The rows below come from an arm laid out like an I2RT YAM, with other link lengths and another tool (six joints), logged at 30 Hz.
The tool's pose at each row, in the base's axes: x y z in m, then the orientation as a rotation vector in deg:
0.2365 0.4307 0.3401 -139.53 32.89 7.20
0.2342 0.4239 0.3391 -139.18 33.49 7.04
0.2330 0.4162 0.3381 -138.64 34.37 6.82
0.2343 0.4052 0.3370 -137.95 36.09 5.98
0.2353 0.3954 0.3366 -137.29 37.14 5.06
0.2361 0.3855 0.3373 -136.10 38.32 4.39
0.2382 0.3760 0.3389 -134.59 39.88 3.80
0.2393 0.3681 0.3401 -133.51 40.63 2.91
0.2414 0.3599 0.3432 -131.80 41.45 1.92
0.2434 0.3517 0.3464 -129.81 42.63 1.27
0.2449 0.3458 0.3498 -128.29 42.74 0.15
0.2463 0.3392 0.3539 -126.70 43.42 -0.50
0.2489 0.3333 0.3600 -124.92 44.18 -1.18
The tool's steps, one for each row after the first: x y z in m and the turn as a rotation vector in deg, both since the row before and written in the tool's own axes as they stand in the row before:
0.0007 0.0064 -0.0034 0.29 0.21 0.43
0.0021 0.0065 -0.0039 0.44 0.29 0.64
0.0057 0.0077 -0.0057 0.58 0.93 1.11
0.0050 0.0064 -0.0055 0.66 0.80 0.62
0.0048 0.0058 -0.0065 1.07 0.56 0.86
0.0057 0.0042 -0.0068 1.28 0.56 1.21
0.0043 0.0037 -0.0057 1.07 0.62 0.49
0.0050 0.0021 -0.0072 1.67 0.58 0.65
0.0050 0.0018 -0.0073 1.77 0.43 1.06
0.0034 0.0003 -0.0061 1.65 0.48 0.09
0.0036 0.0001 -0.0070 1.48 0.37 0.64
0.0038 -0.0025 -0.0076 1.64 0.39 0.74

